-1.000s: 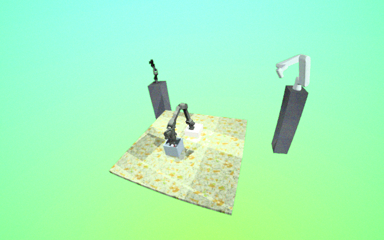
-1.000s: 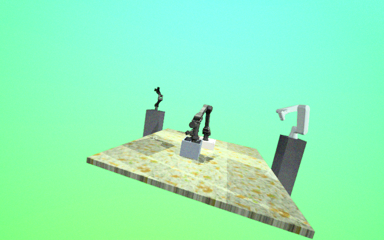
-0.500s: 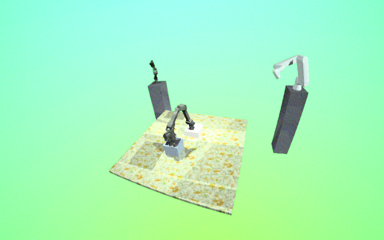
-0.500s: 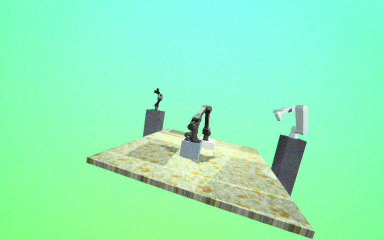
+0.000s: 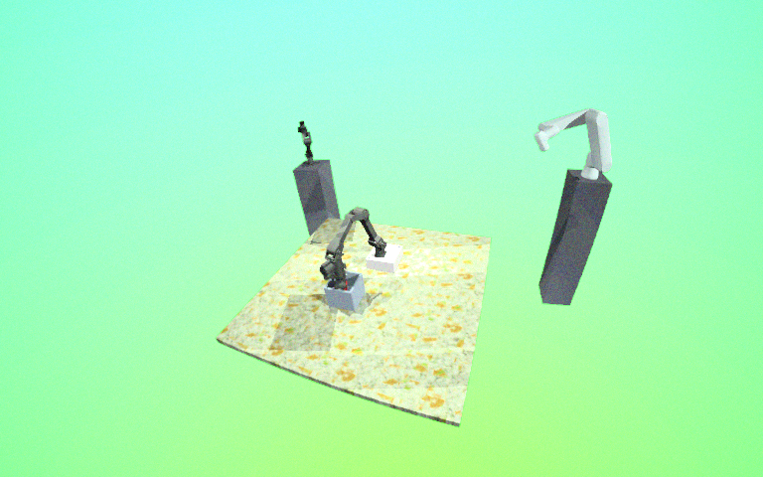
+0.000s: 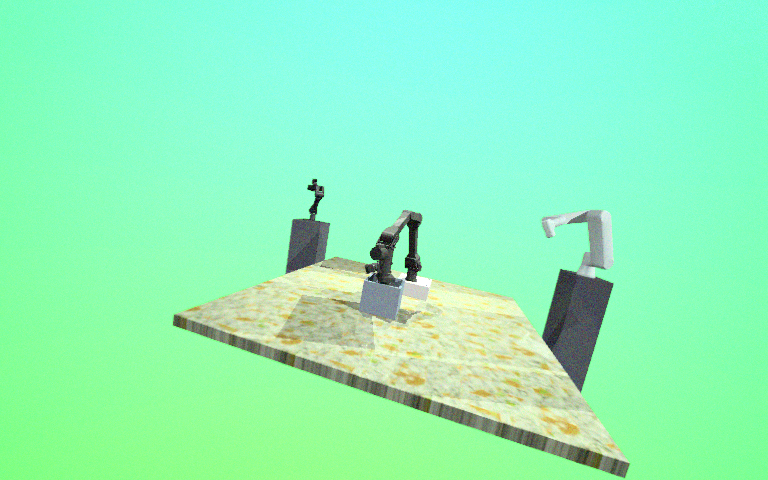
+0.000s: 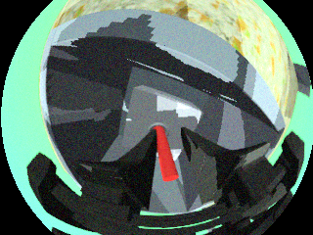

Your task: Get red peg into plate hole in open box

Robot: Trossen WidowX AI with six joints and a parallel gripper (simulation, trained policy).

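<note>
The thin red peg lies 20 mm to the left of my gripper tip.
</note>
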